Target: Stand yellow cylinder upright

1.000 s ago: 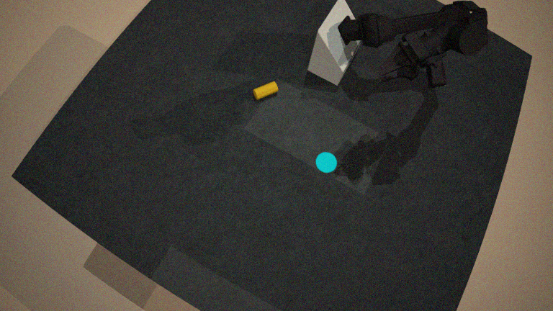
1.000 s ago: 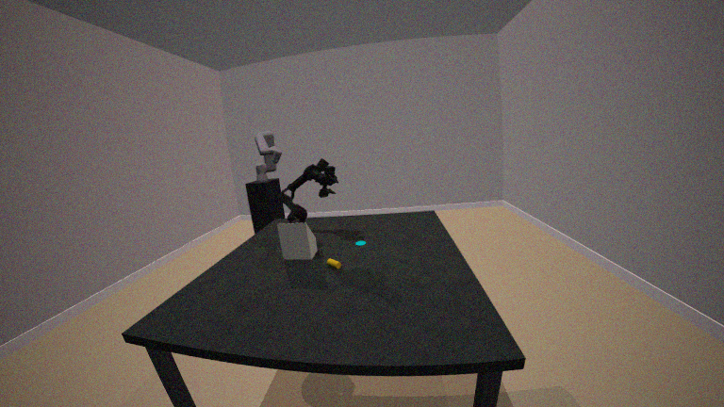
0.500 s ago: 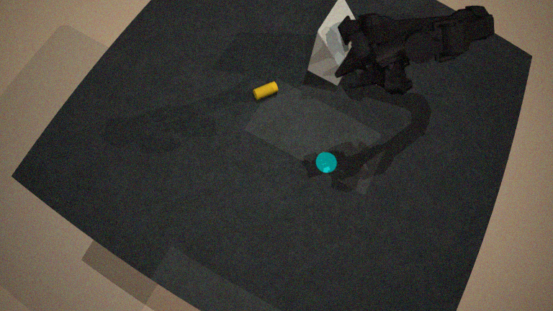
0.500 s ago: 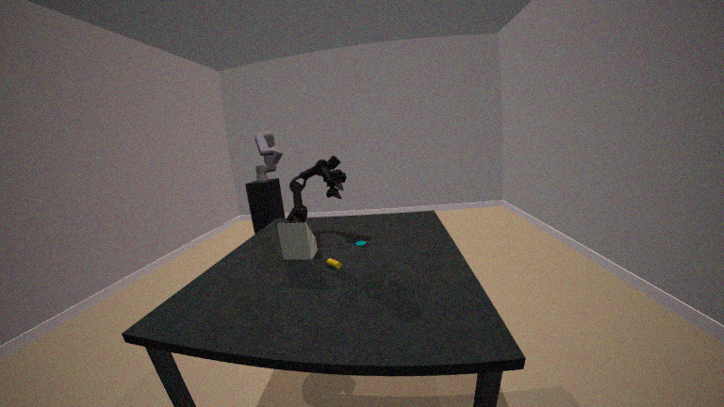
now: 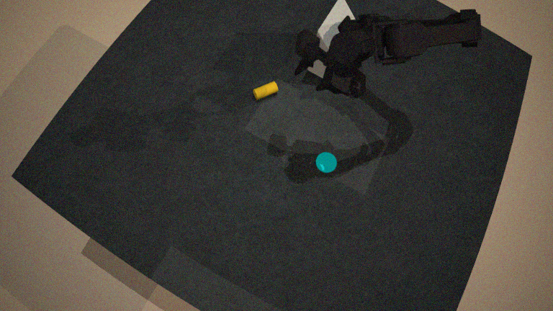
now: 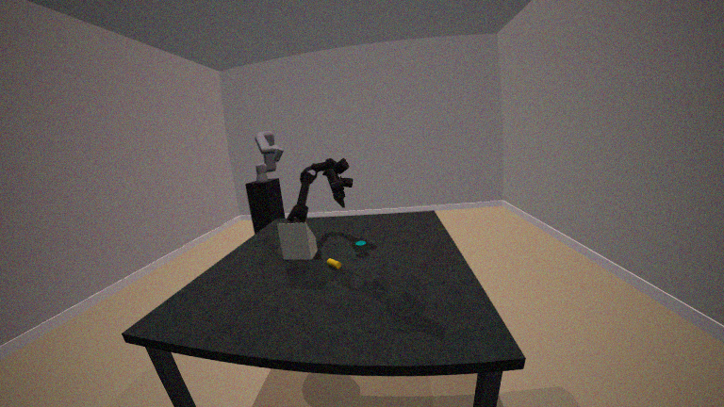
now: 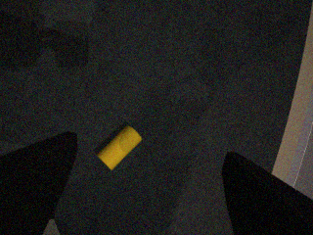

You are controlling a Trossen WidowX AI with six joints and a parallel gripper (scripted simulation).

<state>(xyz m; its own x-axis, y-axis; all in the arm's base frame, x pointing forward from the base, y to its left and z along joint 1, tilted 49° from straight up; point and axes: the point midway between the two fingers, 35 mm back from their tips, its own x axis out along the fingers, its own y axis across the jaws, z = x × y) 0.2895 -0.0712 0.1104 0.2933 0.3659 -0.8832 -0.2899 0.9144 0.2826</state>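
My gripper tip is now 4 cm past the yellow tall cylinder, 13 cm to the left of it and 25 cm above it. Also, from my gripper tip: cyan circle (3 cm ahead, 13 cm to the left, 27 cm below).
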